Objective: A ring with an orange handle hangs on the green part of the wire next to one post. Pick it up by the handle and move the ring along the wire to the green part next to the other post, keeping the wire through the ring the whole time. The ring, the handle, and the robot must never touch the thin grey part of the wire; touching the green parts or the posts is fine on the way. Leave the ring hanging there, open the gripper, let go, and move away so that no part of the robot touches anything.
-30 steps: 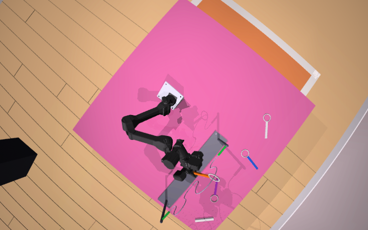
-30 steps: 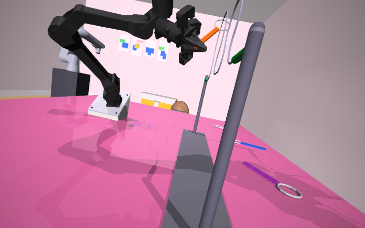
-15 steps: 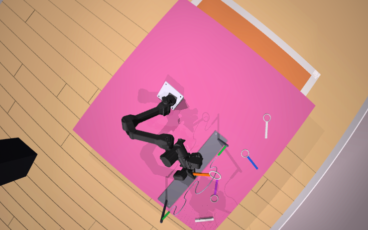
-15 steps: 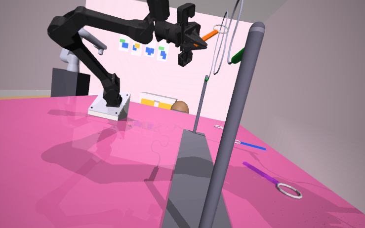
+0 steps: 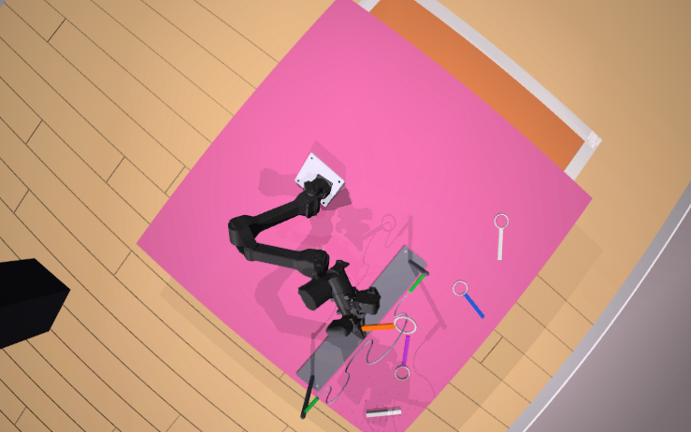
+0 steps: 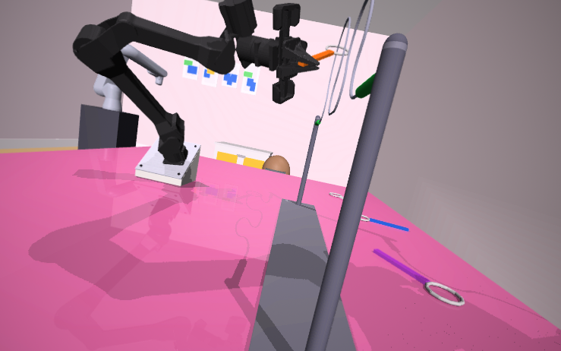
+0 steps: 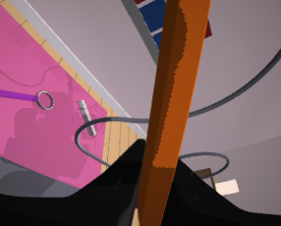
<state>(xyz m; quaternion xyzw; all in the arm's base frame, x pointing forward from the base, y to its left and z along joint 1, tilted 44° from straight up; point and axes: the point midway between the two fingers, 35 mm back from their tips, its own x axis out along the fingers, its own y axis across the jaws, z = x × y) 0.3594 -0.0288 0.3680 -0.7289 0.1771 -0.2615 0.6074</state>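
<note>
The orange-handled ring is 8 cm to the left of my gripper tip, 5 cm above it and 2 cm ahead of it. From my gripper tip the other things lie so: purple-handled ring 36 cm below, 26 cm ahead, 9 cm to the right; then white bar 35 cm below, 32 cm ahead, 31 cm to the right.
</note>
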